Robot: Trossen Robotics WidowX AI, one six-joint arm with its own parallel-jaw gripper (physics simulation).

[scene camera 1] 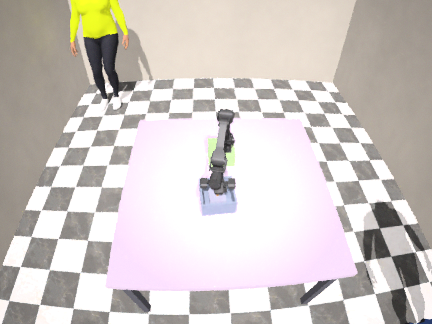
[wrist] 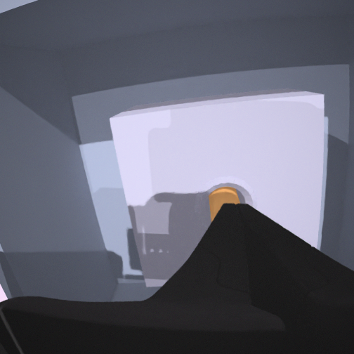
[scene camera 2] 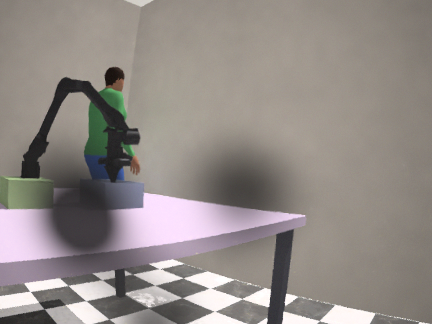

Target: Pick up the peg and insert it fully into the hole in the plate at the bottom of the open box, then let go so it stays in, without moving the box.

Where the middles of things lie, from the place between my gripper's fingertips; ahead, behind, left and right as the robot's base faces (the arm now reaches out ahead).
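The pale plate [wrist: 268, 145] is 5 cm below my hand and 1 cm behind it. As for the blue-grey box [scene camera 2: 100, 193], I find it 4 cm below my hand, and 1 cm behind it too.
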